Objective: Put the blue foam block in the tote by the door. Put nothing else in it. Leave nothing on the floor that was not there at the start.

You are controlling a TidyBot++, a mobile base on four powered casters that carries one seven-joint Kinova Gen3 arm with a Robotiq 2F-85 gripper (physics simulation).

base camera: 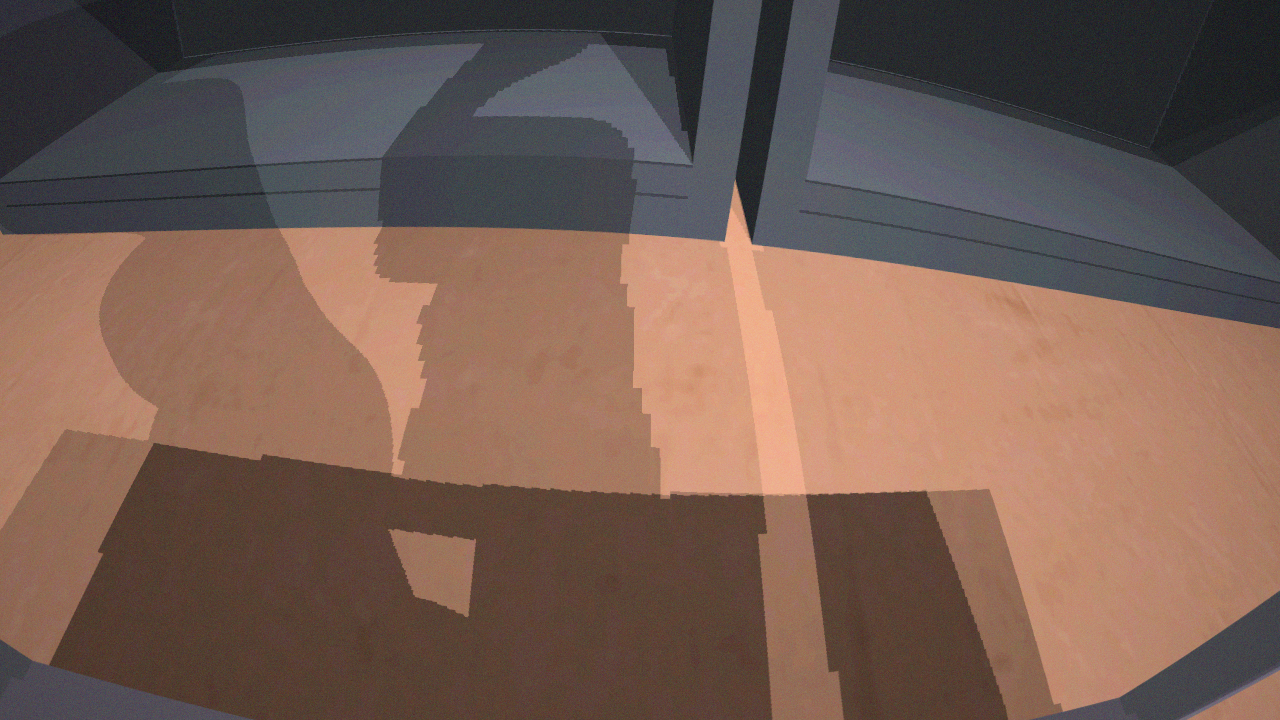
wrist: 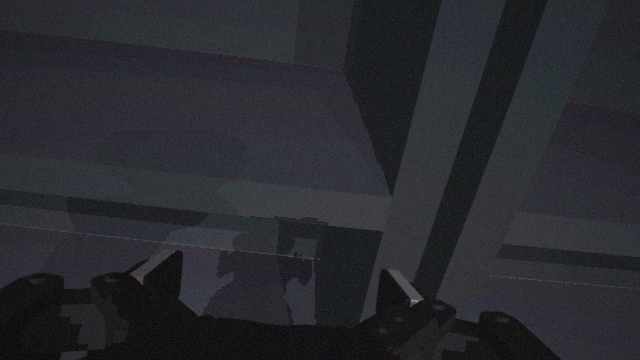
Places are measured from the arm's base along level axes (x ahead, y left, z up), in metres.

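Pixels of known places: gripper, fingertip midpoint: (wrist: 281,282).
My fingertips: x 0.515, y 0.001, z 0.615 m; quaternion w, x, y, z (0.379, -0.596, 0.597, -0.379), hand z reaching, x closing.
Behind a point stands the place of what it marks.
My gripper (wrist: 281,282) {x 0.515, y 0.001, z 0.615 m} is open, its two fingers wide apart at the bottom of the wrist view, with no object between them. It faces the front of a dark grey shelf unit (base camera: 716,116) {x 0.633, y -0.090, z -0.270 m} (wrist: 450,100) {x 0.633, y -0.098, z 0.673 m}, near the uprights between two bays. The blue foam block does not show in either view. The tote and the door do not show either.
In the base camera view the unit's two bays stand side by side across the top, with a narrow gap between their uprights. The wooden floor (base camera: 939,385) {x 0.459, y -0.275, z -0.397 m} lies in front, with shadows of the arm and base on it. Parts of the base's frame (base camera: 1199,662) show at the bottom corners.
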